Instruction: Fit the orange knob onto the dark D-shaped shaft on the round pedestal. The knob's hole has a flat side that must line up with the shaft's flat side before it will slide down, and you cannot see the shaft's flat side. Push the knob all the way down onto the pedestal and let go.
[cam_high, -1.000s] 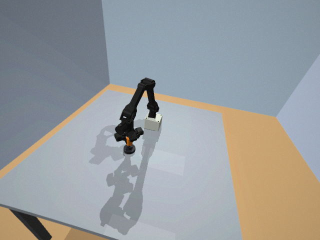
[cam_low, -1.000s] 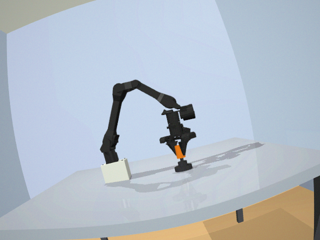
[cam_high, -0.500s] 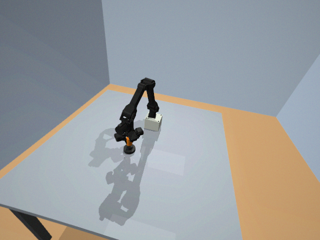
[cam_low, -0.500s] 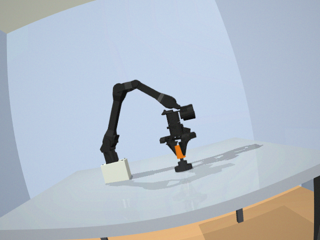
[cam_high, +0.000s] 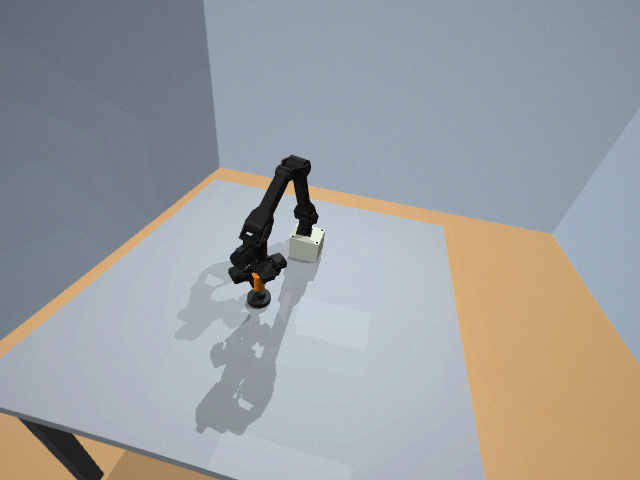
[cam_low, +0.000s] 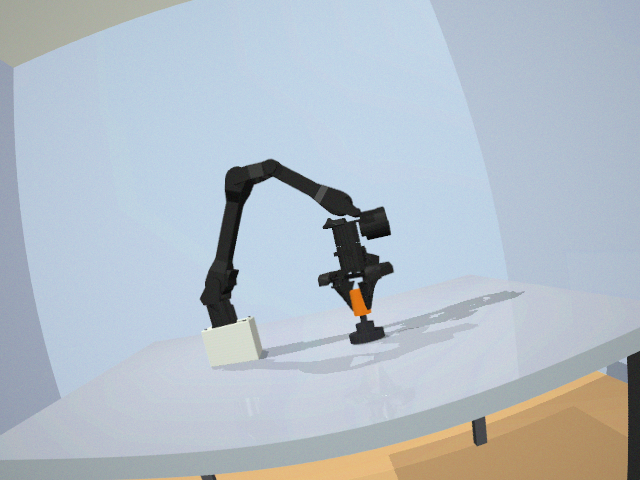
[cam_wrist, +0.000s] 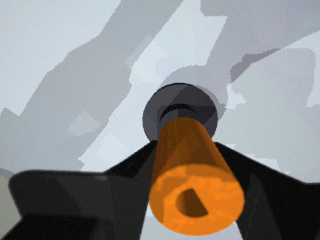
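Right now the orange knob is 2 cm above my gripper tip. Round my gripper tip: dark round pedestal: 4 cm below.
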